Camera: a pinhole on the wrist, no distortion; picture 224 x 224 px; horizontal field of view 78.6 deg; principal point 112.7 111.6 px. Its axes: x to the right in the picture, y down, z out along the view. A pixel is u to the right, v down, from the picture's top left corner.
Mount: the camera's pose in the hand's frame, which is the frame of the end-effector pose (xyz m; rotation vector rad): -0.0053 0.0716 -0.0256 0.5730 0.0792 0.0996
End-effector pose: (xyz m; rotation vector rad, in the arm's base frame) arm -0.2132 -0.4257 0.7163 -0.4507 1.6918 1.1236
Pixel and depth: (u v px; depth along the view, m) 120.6 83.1 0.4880
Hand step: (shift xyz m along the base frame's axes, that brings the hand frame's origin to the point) 0.3411 0.1568 -0.2146
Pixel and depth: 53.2 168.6 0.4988
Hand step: 0.3882 0.3721 0.1131
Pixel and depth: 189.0 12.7 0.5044
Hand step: 0.2979 -0.0042 -0.5396
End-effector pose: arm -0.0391 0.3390 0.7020 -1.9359 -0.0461 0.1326
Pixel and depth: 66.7 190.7 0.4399
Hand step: -0.1814 0.4297 -0.1934
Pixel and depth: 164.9 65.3 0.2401
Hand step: 0.1042 0.1702 0.0535
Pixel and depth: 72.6 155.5 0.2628
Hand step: -0.0882 0.2234 -0.0750
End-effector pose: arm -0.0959 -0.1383 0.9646 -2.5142 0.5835 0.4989
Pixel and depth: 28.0 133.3 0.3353
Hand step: -0.1765 0.2846 -0.1209
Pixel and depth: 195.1 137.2 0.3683
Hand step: 0.1575 0.1279 -0.3435
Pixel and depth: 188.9 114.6 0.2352
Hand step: 0.1032 0.0743 -0.1879
